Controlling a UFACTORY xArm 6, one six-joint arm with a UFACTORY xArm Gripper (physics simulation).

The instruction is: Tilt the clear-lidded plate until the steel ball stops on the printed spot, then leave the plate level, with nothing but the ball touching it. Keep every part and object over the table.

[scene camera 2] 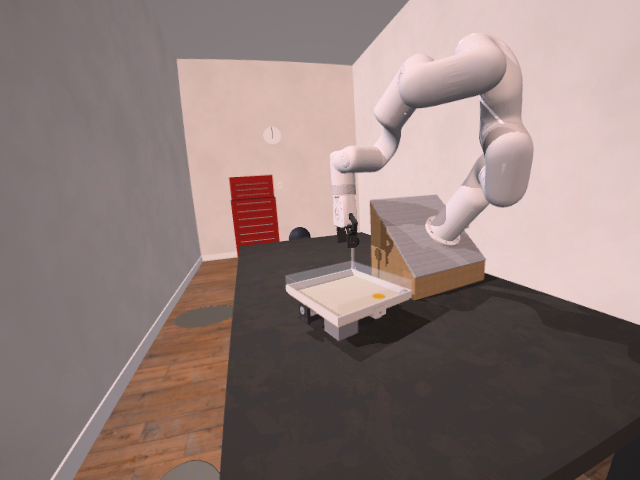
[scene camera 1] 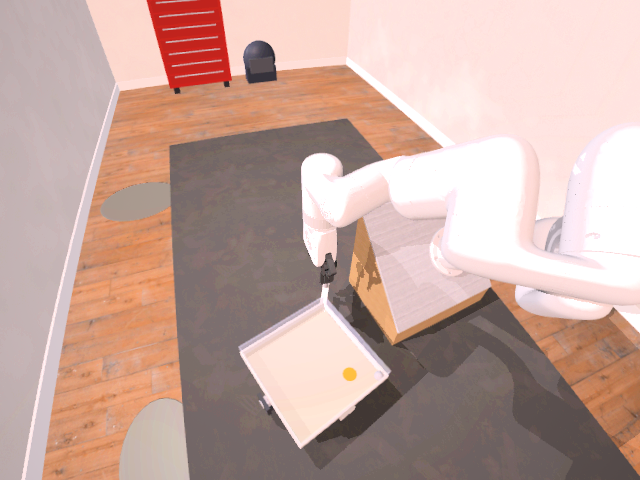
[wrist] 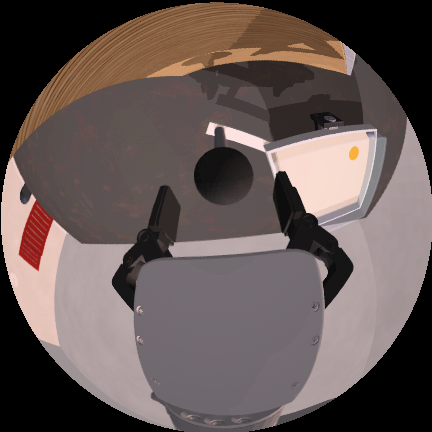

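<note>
The clear-lidded plate [scene camera 1: 289, 376] [scene camera 2: 330, 294] [wrist: 320, 175] is a square tray on a pivoting stand; whether it is exactly level is hard to tell. The orange printed spot [scene camera 1: 349, 374] [scene camera 2: 378, 296] [wrist: 354, 153] lies near its right corner in both scene views. The steel ball [scene camera 1: 378, 375] [scene camera 2: 403, 291] sits in that right corner, off the spot. A black round knob [wrist: 223, 176] tops a thin post [scene camera 1: 325, 293] [scene camera 2: 353, 258] on an arm at the plate's back corner. My gripper [scene camera 1: 327, 277] [scene camera 2: 347, 238] [wrist: 223, 188] is open above that post, its fingers appearing either side of the knob, not gripping it.
The wooden wedge base [scene camera 1: 376, 289] [scene camera 2: 395, 268] of the arm stands close to the right of the plate. Dark pivot brackets [scene camera 1: 265, 403] [scene camera 2: 303, 311] and a grey stand block [scene camera 2: 341, 329] are under the plate. The dark table [scene camera 1: 222, 232] [scene camera 2: 320, 403] has its left edge beyond the plate.
</note>
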